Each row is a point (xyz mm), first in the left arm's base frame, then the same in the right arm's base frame.
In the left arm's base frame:
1: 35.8 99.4 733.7
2: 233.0 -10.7 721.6
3: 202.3 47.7 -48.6
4: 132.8 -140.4 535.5
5: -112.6 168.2 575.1
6: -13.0 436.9 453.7
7: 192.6 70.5 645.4
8: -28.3 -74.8 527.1
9: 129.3 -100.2 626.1
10: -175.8 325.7 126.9
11: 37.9 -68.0 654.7
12: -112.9 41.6 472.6
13: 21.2 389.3 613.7
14: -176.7 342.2 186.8
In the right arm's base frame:
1: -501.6 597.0 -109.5
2: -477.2 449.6 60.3
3: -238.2 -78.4 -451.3
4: -584.0 282.5 -88.5
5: -485.5 576.0 -335.7
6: -185.4 589.6 -417.0
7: -414.4 452.8 -40.1
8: -618.3 376.3 -231.1
9: -578.8 372.6 -47.5
10: -273.6 353.2 -703.4
11: -611.3 447.9 -106.5
12: -557.8 432.3 -361.1
13: -247.8 669.1 -279.8
14: -277.4 406.8 -672.2

